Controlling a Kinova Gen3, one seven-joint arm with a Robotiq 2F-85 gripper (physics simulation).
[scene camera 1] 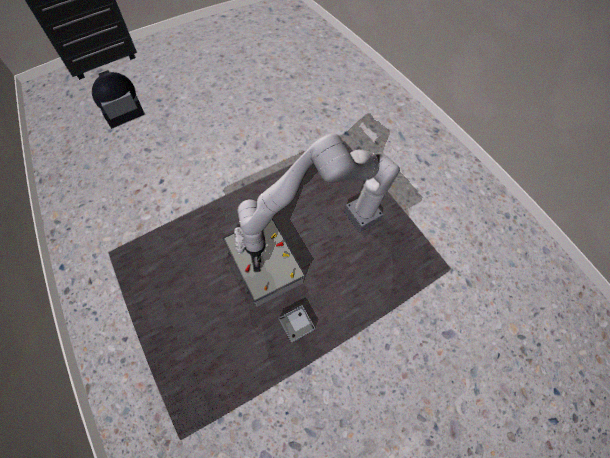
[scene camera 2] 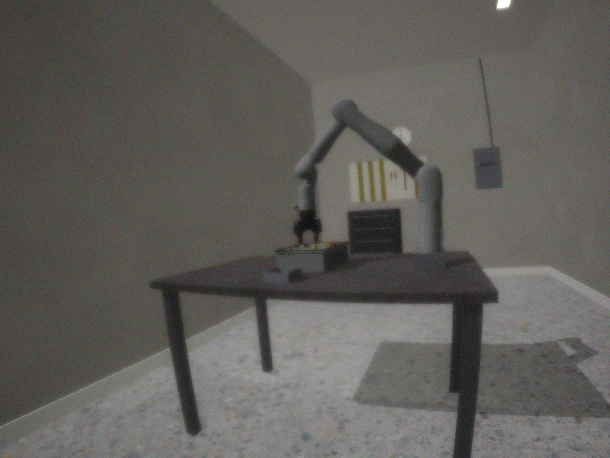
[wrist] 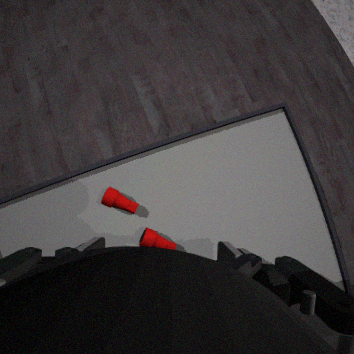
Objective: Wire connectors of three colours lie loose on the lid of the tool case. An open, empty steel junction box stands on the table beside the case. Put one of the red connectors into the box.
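Frame: origin at the arm's base, x right, y ahead, z up, level; metres.
Seen in the pictures: gripper, fingertip midpoint: (scene camera 1: pixel 256 258) (scene camera 2: pixel 308 243); arm's base at its link origin: (scene camera 1: pixel 365 209) (scene camera 2: pixel 430 251).
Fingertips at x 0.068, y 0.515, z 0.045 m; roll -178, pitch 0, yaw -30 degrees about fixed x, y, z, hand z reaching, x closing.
Pixels of each thing's top centre, then the offset from my fingertips to it. Level surfaces: height alone.
- grey tool case at its top centre: (wrist: pixel 171 271) (scene camera 1: pixel 261 256) (scene camera 2: pixel 313 245) dz -0.010, dx -0.001, dy -0.020 m
- second red connector at its top centre: (wrist: pixel 156 244) dz +0.002, dx +0.000, dy +0.007 m
- open junction box at its top centre: (scene camera 2: pixel 282 269) (scene camera 1: pixel 296 323) dz -0.066, dx -0.282, dy +0.015 m
- orange connector at its top centre: (scene camera 1: pixel 265 287) dz +0.008, dx -0.118, dy +0.039 m
- dark table at its surface level: dz -0.104 m
The grey tool case (scene camera 1: pixel 277 282) (scene camera 2: pixel 300 262) (wrist: pixel 240 175) carries loose red, yellow and orange connectors on its lid. In the wrist view, one red connector (wrist: pixel 119 200) lies near the lid's long edge; it is left of the fingers in scene camera 1 (scene camera 1: pixel 247 268). A second red connector (wrist: pixel 157 239) lies partly hidden by the gripper body, in the gap between the fingers. Another red connector (scene camera 1: pixel 280 244) lies across the lid. My gripper (scene camera 1: pixel 257 270) (scene camera 2: pixel 308 242) (wrist: pixel 160 252) is open, low over the lid, holding nothing. The open junction box (scene camera 1: pixel 286 328) (scene camera 2: pixel 274 275) stands apart from the case.
Yellow connectors (scene camera 1: pixel 274 235) (scene camera 1: pixel 285 255) (scene camera 1: pixel 293 274) lie on the lid beyond the gripper, and an orange connector (scene camera 1: pixel 266 286) lies near the lid's end facing the box. The arm's base (scene camera 1: pixel 365 214) (scene camera 2: pixel 431 260) stands on the dark table (scene camera 1: pixel 200 350) (scene camera 2: pixel 390 285).
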